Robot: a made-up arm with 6 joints.
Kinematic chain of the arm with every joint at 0, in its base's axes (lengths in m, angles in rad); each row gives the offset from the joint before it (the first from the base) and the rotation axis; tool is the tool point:
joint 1: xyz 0 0 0.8 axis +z
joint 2: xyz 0.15 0 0 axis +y
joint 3: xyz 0 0 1.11 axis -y
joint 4: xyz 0 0 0.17 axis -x
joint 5: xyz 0.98 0 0 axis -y
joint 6: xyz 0.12 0 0 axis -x
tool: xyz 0 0 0
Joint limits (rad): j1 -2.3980..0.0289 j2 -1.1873..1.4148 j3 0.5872..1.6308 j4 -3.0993..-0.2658 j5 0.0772..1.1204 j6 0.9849..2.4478
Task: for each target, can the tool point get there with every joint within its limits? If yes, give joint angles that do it. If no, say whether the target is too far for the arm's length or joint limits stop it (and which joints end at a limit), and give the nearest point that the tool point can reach.
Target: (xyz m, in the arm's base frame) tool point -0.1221 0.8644 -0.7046
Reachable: no: joint limits stop it (at a limit: joint 2, joint 3, joint 4, joint 5) | nearest point -0.2721 1.9263 1.2834 | short by 2.259 m
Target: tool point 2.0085 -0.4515 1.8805
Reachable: yes | joints -0.1821 1.0180 1.3318 -1.4927 0.7359 1.8580
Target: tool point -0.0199 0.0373 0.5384
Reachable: no: joint limits stop it (at a limit: joint 2, joint 3, joint 4, joint 5) | nearest point -0.5408 1.0137 2.2137 | short by 2.008 m
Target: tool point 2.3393 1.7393 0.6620
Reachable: no: too far | nearest point 1.4299 1.3476 1.3073 | short by 1.182 m
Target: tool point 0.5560 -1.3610 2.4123
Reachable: yes | joints -1.1296 0.3960 0.8619 -2.0841 0.8487 1.4873
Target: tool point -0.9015 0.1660 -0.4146
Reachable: no: joint limits stop it (at a limit: joint 1, joint 2, joint 3, joint 5) | nearest point -1.5005 -1.3195 0.2608 | short by 1.738 m
